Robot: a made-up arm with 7 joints.
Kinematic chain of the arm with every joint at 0, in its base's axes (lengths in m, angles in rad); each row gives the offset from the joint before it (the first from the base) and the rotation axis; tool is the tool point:
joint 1: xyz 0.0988 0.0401 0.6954 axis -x
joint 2: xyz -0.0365 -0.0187 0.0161 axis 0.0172 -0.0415 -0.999
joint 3: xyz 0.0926 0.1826 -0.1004 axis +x
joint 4: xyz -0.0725 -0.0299 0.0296 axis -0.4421 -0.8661 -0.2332
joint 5: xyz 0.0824 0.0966 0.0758 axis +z
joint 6: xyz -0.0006 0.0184 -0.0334 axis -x
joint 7: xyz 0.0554 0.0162 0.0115 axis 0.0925 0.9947 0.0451
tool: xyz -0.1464 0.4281 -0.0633
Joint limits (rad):
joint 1: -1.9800..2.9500
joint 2: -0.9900..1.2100
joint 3: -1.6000..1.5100
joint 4: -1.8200..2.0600
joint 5: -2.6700..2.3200
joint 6: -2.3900..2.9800
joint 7: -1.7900..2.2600
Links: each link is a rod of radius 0.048 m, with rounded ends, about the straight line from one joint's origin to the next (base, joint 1, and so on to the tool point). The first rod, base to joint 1, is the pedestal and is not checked.
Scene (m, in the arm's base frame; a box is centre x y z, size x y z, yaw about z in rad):
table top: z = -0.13
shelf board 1: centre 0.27 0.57 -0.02 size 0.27 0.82 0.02 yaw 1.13
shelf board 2: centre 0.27 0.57 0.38 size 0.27 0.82 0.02 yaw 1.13
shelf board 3: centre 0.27 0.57 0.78 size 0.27 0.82 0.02 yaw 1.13
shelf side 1: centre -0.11 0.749 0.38 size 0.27 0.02 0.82 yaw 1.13
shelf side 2: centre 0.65 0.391 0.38 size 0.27 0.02 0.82 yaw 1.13
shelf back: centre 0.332 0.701 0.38 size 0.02 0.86 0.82 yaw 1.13
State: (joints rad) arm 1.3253 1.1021 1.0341 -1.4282 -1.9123 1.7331 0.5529
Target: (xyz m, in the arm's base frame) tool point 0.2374 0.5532 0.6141
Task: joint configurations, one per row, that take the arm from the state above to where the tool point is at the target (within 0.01 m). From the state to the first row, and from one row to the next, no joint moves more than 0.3 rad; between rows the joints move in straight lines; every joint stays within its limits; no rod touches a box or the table.
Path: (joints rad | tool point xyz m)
1: 1.1970 0.8247 0.9429 -1.3833 -1.9016 1.6877 0.4488 | 0.1424 0.3408 0.3154
2: 1.0687 0.5472 0.8516 -1.3385 -1.8908 1.6423 0.3447 | 0.0315 0.3728 0.3159
3: 0.9405 0.2698 0.7604 -1.2936 -1.8801 1.5969 0.2406 | -0.0932 0.3871 0.3410
4: 0.8122 -0.0077 0.6691 -1.2487 -1.8694 1.5514 0.1365 | -0.2210 0.3721 0.3883
5: 0.6839 -0.2851 0.5779 -1.2039 -1.8586 1.5060 0.0324 | -0.3385 0.3189 0.4485
6: 0.7149 -0.0300 0.7340 -1.2707 -1.7766 1.4960 0.1964 | -0.2231 0.4132 0.4332
7: 0.7458 0.2252 0.8901 -1.3375 -1.6945 1.4860 0.3604 | -0.0971 0.4742 0.4433
8: 0.7768 0.4804 1.0461 -1.4044 -1.6125 1.4760 0.5243 | 0.0213 0.5034 0.4786
9: 0.8077 0.7355 1.2022 -1.4712 -1.5304 1.4659 0.6883 | 0.1167 0.5073 0.5333
10: 0.8387 0.9907 1.3583 -1.5381 -1.4484 1.4559 0.8523 | 0.1794 0.4946 0.5964
11: 0.5456 0.7697 1.1088 -1.4949 -1.6648 1.2893 0.7109 | 0.2374 0.5532 0.6141

